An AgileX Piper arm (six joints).
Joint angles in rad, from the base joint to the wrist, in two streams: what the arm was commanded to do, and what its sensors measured. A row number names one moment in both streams.
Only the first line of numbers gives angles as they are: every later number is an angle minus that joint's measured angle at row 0.
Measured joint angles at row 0:
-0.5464, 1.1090, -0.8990, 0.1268, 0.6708, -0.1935
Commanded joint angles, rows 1 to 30:
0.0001, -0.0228, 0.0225, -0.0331, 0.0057, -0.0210
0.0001, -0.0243, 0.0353, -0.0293, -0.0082, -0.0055
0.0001, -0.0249, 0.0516, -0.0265, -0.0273, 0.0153
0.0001, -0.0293, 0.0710, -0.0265, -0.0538, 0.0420
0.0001, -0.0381, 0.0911, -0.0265, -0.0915, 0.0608
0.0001, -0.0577, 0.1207, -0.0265, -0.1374, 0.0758
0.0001, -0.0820, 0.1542, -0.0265, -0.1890, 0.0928
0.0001, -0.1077, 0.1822, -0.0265, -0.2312, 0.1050
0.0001, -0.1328, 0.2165, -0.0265, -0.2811, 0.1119
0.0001, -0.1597, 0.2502, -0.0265, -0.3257, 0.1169
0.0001, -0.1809, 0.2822, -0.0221, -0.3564, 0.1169
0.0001, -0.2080, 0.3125, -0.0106, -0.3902, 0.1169
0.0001, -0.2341, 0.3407, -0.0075, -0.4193, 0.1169
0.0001, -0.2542, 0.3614, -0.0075, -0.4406, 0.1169
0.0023, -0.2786, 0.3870, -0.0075, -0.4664, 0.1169
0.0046, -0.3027, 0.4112, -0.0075, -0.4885, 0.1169
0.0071, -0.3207, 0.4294, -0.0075, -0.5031, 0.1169
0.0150, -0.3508, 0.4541, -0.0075, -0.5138, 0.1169
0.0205, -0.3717, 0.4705, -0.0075, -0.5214, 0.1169
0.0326, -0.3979, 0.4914, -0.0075, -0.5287, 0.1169
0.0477, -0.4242, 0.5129, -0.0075, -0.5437, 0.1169
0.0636, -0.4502, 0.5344, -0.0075, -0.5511, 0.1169
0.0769, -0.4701, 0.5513, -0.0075, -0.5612, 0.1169
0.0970, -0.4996, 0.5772, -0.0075, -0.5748, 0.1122
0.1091, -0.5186, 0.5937, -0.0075, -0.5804, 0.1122
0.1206, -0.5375, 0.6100, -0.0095, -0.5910, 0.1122
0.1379, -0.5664, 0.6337, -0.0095, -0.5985, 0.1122
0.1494, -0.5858, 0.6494, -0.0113, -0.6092, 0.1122
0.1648, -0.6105, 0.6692, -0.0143, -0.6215, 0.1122
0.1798, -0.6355, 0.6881, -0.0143, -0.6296, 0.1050
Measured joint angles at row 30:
0.1327, -0.5578, 0.6258, -0.0121, -0.5796, 0.1114
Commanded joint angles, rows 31 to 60:
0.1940, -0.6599, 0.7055, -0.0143, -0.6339, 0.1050
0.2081, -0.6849, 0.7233, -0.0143, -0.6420, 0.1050
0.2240, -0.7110, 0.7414, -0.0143, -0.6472, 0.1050
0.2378, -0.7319, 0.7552, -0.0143, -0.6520, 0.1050
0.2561, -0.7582, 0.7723, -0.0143, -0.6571, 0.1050
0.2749, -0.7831, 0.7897, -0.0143, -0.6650, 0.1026
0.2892, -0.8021, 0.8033, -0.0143, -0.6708, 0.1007
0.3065, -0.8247, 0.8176, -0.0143, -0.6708, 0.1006
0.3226, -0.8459, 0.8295, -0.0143, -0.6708, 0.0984
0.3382, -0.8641, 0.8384, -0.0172, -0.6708, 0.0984
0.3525, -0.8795, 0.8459, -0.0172, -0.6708, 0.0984
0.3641, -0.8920, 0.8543, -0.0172, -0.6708, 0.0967
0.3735, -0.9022, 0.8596, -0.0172, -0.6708, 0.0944
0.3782, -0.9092, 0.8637, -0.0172, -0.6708, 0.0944
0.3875, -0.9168, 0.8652, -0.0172, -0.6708, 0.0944
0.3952, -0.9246, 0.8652, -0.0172, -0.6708, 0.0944
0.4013, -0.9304, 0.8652, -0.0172, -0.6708, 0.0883
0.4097, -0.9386, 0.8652, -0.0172, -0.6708, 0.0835
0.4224, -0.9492, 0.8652, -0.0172, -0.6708, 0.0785
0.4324, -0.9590, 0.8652, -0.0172, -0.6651, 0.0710
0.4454, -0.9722, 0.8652, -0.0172, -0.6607, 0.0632
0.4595, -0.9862, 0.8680, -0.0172, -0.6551, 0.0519
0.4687, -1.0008, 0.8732, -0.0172, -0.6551, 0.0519
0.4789, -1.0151, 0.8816, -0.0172, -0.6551, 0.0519
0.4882, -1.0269, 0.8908, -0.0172, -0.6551, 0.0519
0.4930, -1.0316, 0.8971, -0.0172, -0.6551, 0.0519
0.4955, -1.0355, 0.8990, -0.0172, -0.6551, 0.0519
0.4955, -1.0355, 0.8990, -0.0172, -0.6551, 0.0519
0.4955, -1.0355, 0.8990, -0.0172, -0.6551, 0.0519
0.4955, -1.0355, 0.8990, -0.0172, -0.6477, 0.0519
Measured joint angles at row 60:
0.4896, -1.0280, 0.8927, -0.0144, -0.6519, 0.0640
